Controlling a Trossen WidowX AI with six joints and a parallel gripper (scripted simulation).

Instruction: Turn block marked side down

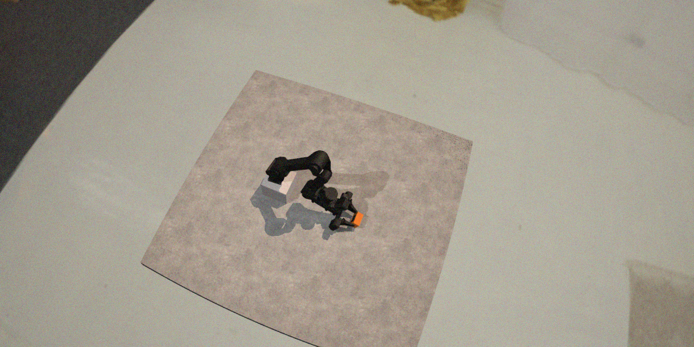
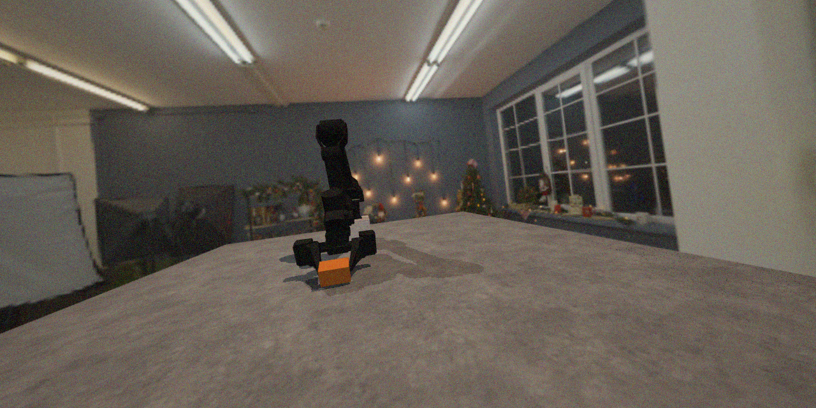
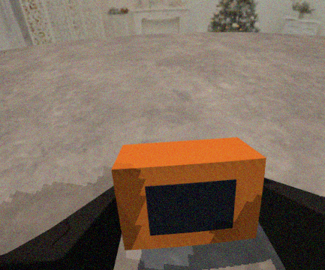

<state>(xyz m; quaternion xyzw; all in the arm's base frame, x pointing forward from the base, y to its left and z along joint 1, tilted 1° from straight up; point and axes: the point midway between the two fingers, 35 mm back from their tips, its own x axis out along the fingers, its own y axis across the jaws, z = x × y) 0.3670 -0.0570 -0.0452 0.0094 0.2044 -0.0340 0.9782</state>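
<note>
The block is 1 cm behind my gripper tip.
</note>
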